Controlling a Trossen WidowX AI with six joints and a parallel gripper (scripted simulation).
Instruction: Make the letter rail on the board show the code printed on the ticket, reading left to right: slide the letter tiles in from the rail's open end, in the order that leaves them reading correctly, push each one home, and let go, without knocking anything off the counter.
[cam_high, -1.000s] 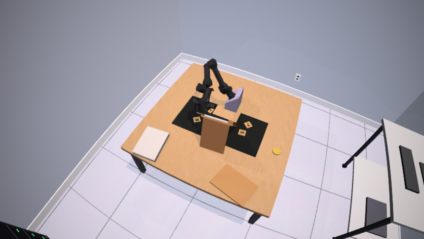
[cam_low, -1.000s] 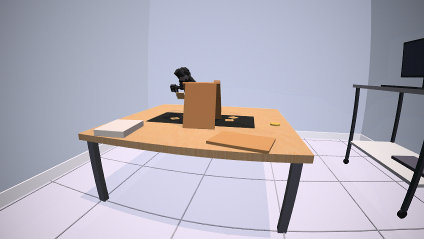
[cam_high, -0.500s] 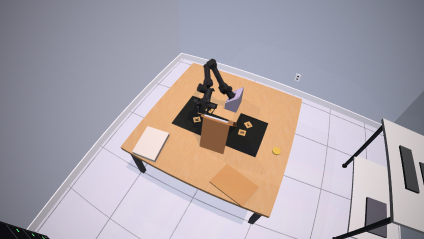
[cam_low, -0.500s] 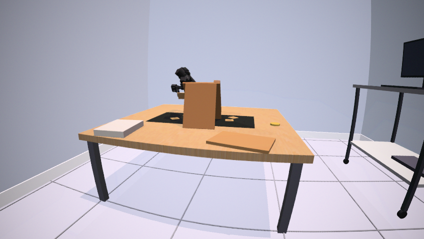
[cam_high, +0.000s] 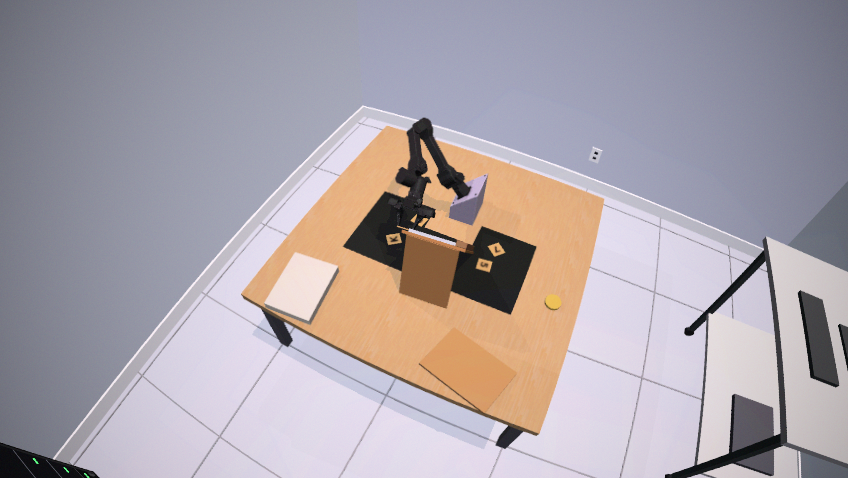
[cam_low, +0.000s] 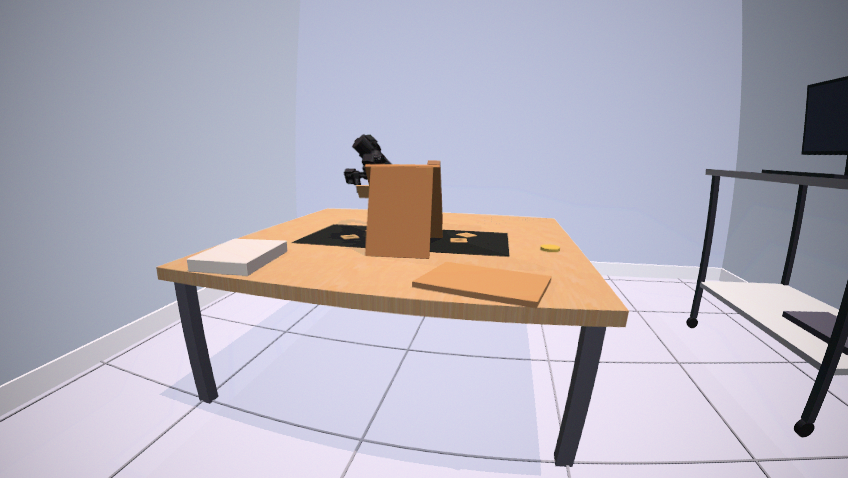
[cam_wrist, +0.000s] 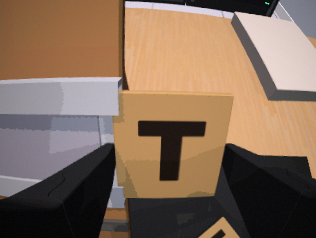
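Now: the white ticket 17 cm to the left of my gripper tip, 8 cm below it and 5 cm behind it. Also, from my gripper tip: thin panel (41 cm ahead, 39 cm to the left, 17 cm below); then white slab (34 cm to the right, 31 cm ahead, 16 cm below).
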